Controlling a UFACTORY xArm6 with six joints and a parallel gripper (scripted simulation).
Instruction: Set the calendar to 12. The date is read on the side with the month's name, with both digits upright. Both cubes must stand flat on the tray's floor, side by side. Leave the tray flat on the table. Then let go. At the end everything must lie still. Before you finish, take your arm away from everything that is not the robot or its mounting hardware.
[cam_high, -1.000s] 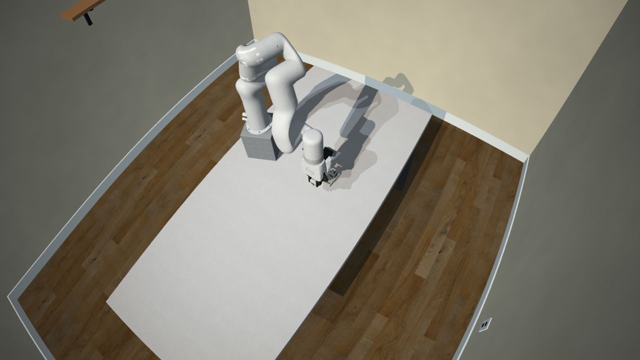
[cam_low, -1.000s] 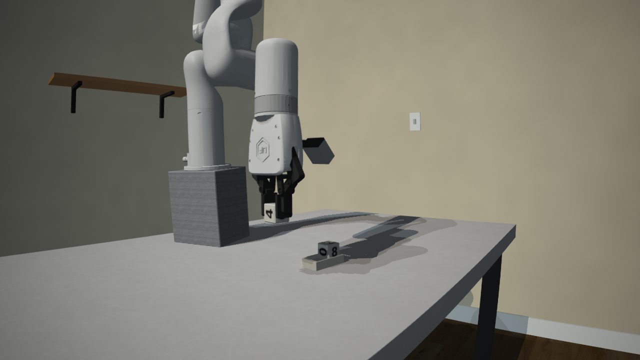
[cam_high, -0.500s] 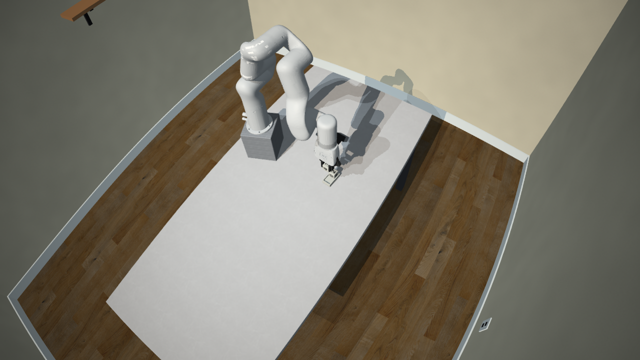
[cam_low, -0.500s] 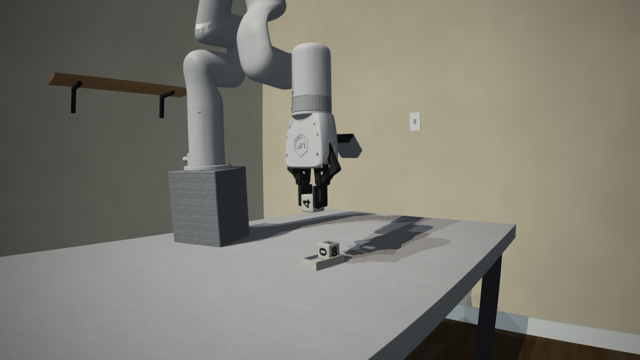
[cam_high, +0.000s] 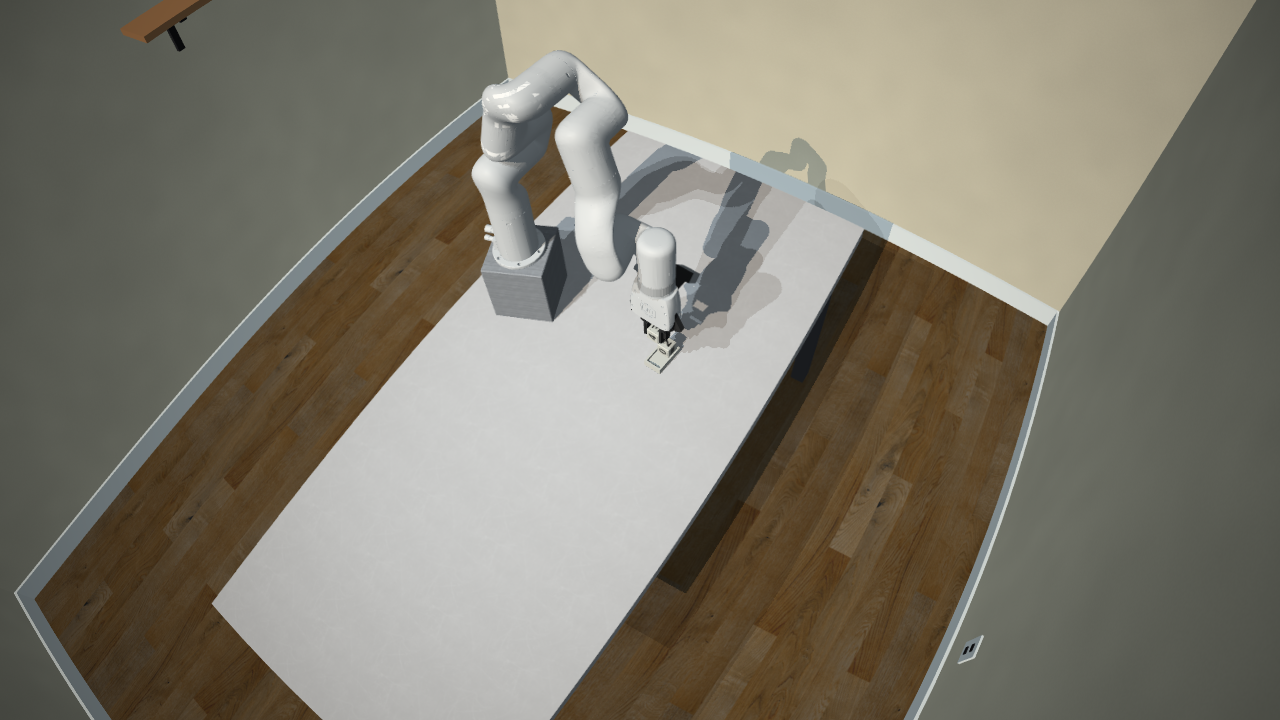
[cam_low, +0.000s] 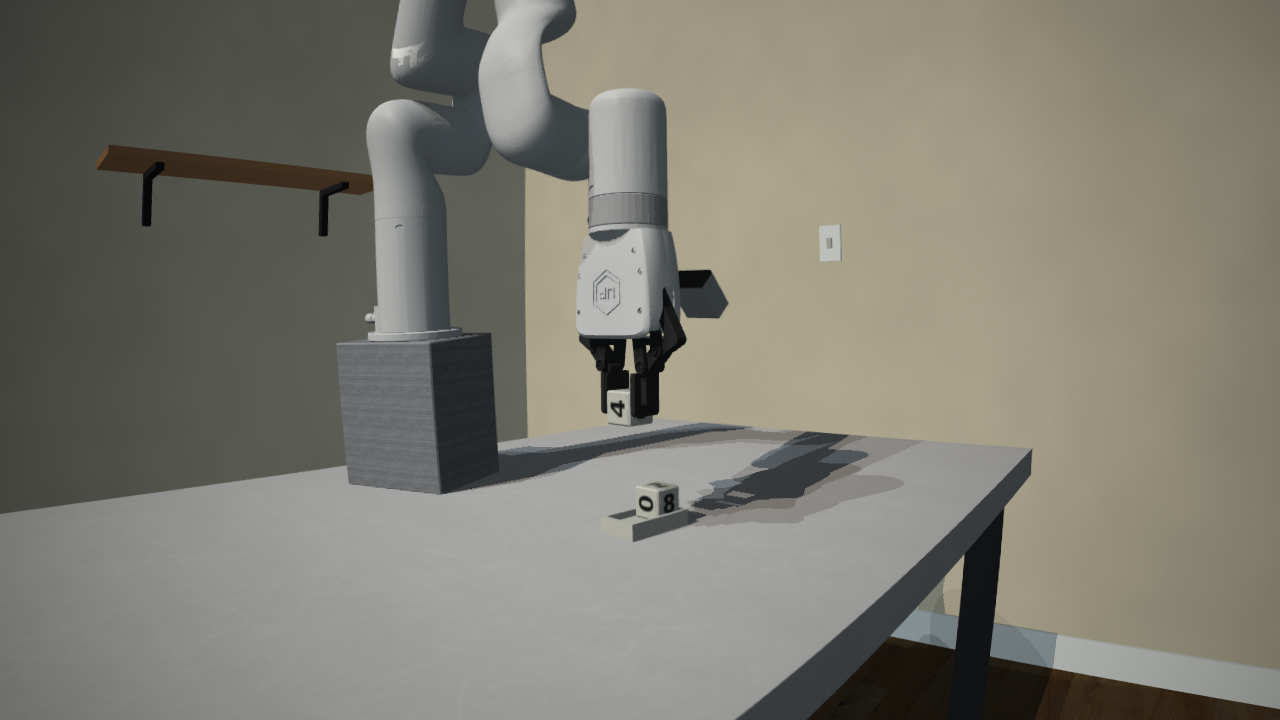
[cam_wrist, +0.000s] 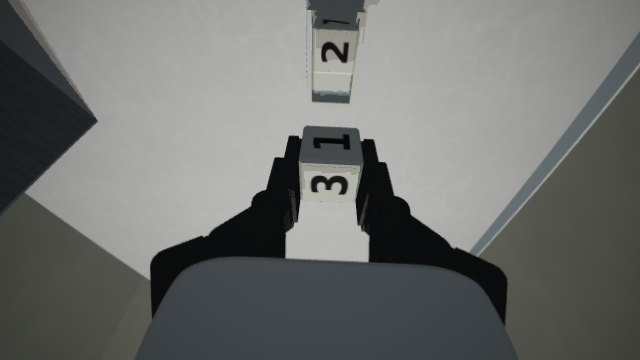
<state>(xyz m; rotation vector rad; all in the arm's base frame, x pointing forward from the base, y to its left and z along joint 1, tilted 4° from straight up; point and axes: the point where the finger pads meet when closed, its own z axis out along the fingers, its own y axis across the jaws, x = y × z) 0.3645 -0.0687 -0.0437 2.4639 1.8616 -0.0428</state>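
My hand is 13 cm above the calendar tray and 2 cm to the right of it.
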